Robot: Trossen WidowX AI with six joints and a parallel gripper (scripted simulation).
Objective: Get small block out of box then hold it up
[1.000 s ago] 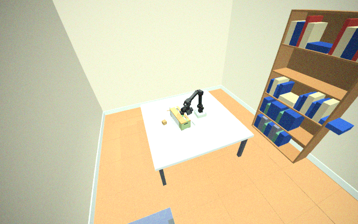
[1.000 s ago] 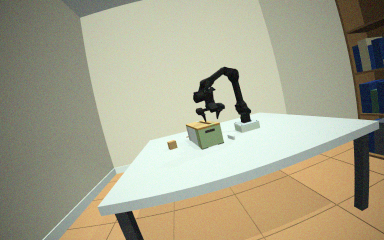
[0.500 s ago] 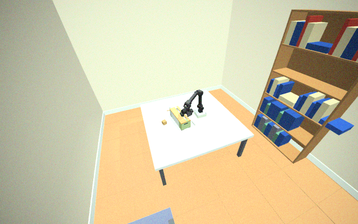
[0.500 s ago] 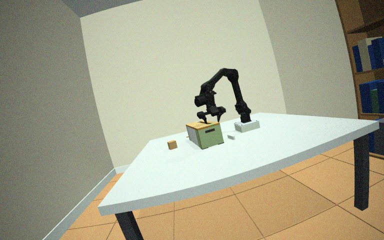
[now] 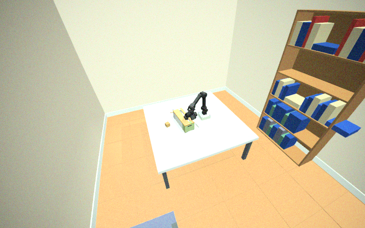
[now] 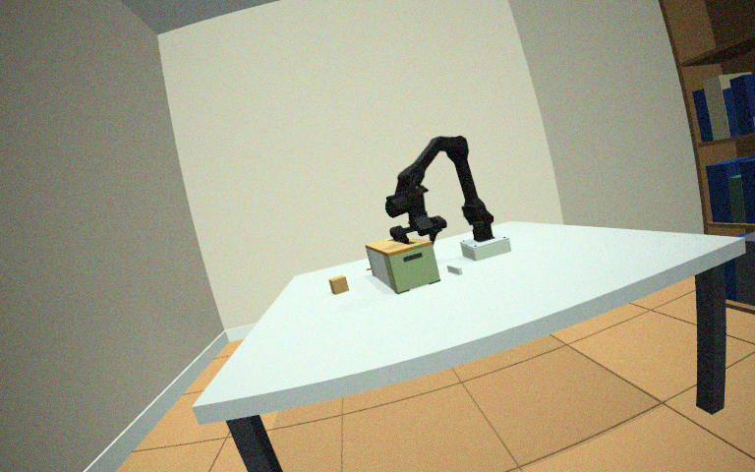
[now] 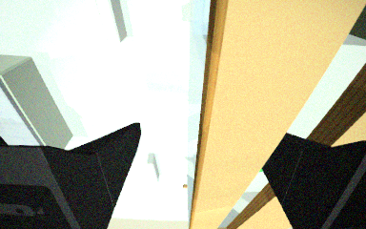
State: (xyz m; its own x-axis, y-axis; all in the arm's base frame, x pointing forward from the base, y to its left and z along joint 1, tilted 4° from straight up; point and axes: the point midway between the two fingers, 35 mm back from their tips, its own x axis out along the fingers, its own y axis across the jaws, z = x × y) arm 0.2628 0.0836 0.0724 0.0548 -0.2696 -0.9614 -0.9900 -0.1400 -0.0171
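Right now my gripper tip is 50 mm short of the green block and 30 mm to the left of it. Round my gripper tip: box 60 mm to the right, 40 mm ahead, 30 mm below; tan cube 310 mm ahead, 80 mm to the right, 60 mm below.
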